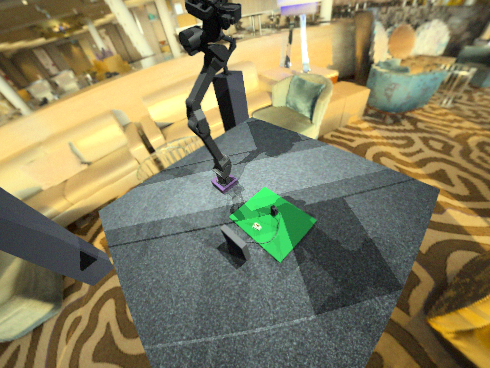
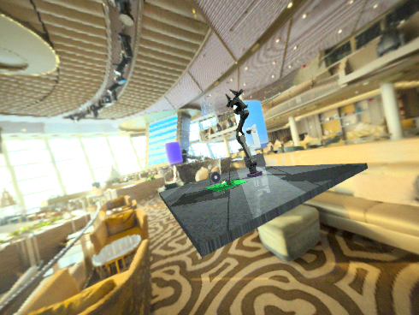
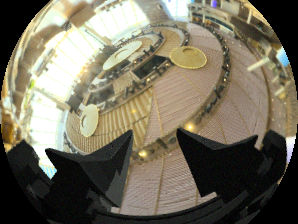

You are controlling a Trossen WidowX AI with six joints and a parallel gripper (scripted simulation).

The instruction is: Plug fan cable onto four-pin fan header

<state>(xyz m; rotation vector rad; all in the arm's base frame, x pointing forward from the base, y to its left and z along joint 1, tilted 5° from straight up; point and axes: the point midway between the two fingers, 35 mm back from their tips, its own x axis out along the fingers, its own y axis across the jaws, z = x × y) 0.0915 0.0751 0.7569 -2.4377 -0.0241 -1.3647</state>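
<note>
Right now my gripper tip is 150 mm short of the black plug, 60 mm to the left of it and 780 mm above it. From my gripper tip the other things lie so: green board 160 mm ahead, 90 mm to the right, 820 mm below; fan 130 mm ahead, 280 mm to the right, 750 mm below.
</note>
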